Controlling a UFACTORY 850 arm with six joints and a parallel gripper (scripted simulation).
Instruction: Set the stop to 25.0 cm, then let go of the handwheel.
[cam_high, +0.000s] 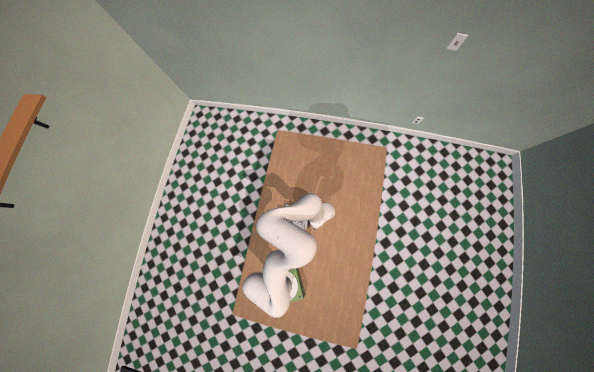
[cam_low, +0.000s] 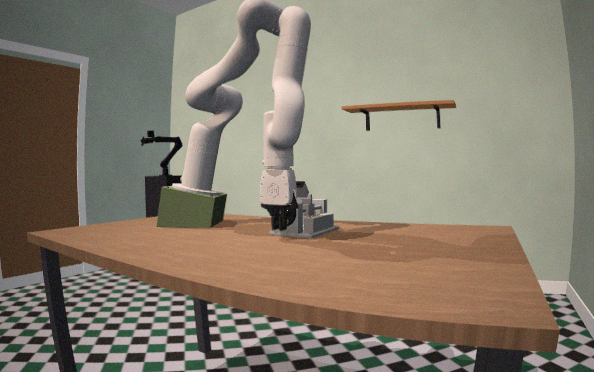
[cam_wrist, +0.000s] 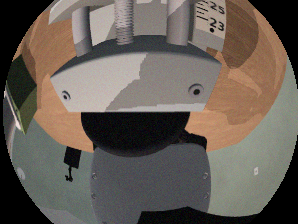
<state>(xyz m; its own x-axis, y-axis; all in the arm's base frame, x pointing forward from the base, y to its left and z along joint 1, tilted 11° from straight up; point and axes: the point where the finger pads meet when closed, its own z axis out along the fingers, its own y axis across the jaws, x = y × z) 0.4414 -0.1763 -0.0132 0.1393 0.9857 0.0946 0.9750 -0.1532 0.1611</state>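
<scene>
My hand is 20 mm to the right of the handwheel.
</scene>
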